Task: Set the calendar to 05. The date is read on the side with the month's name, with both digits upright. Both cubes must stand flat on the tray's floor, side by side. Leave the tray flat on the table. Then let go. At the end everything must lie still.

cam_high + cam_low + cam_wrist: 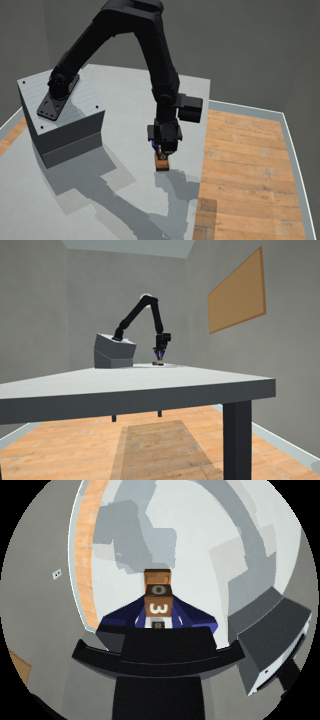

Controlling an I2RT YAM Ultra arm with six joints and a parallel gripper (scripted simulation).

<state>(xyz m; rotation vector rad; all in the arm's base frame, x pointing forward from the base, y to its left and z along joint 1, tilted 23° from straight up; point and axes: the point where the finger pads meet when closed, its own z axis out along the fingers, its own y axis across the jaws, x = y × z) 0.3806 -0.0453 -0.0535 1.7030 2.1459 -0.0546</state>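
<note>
My gripper is now right at the brown wooden cube. Also, from my hand: brown tray: 2 cm to the left, 5 cm below.
</note>
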